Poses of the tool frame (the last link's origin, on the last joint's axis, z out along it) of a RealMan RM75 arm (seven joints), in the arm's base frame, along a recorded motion.
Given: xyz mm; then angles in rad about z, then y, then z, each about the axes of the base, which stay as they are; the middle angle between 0 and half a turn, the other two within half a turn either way.
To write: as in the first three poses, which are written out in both.
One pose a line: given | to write
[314 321 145 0.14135 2.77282 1.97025] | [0.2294 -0.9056 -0.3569 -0.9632 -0.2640 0.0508 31.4 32.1 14.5]
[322 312 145 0.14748 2.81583 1.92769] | [0.1897 -0.9294 -0.3166 -0.9755 -0.2151 0.0470 32.2 31.2 14.5]
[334 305 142 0.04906 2.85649 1.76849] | [0.1402 -0.9494 -0.2809 -0.9886 -0.1500 0.0138 33.4 30.5 14.2]
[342 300 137 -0.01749 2.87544 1.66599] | [0.1091 -0.9586 -0.2630 -0.9937 -0.1118 -0.0046 34.2 30.0 13.7]
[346 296 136 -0.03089 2.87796 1.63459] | [0.0923 -0.9611 -0.2605 -0.9956 -0.0935 -0.0080 34.6 29.6 13.6]
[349 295 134 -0.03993 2.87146 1.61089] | [0.0785 -0.9606 -0.2666 -0.9969 -0.0785 -0.0107 34.9 29.5 13.4]
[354 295 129 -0.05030 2.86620 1.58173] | [0.0608 -0.9605 -0.2716 -0.9981 -0.0593 -0.0137 35.4 29.5 12.9]
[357 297 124 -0.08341 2.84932 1.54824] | [0.0618 -0.9559 -0.2871 -0.9981 -0.0573 -0.0240 35.7 29.7 12.4]
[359 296 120 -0.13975 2.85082 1.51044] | [0.0818 -0.9554 -0.2839 -0.9965 -0.0735 -0.0399 35.9 29.6 12.0]
